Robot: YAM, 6 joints.
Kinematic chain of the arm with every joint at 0, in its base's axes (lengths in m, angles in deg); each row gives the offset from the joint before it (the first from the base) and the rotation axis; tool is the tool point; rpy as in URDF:
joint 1: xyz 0 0 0.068 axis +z
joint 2: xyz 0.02 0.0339 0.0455 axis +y
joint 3: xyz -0.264 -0.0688 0 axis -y
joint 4: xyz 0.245 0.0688 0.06 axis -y
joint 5: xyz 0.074 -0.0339 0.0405 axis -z
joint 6: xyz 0.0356 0 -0.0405 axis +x
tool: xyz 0 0 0 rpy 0 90 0
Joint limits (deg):
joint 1: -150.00..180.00
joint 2: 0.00..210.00
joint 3: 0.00..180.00
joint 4: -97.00..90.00
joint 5: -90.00..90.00
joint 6: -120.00..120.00
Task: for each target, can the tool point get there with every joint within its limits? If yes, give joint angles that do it. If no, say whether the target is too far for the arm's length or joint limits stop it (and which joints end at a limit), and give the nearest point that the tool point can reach.
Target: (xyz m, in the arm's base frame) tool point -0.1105 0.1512 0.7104
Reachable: yes | joints 130.96 100.89 155.39 22.78 26.17 -45.64
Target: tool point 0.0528 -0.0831 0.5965
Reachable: yes | joints 102.54 45.82 122.96 -48.34 70.36 -75.97
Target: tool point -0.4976 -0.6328 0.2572
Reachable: no: too far | nearest point -0.3929 -0.4996 0.2262 | short by 0.172 m
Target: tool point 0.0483 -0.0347 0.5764
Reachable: yes | joints -14.86 53.20 107.92 -45.25 36.49 -94.47
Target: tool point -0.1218 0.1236 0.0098
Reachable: yes | joints 125.02 129.96 38.84 -49.77 -54.00 2.40
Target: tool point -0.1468 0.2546 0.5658
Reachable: yes | joints 114.94 89.03 119.99 -24.64 -46.30 99.57
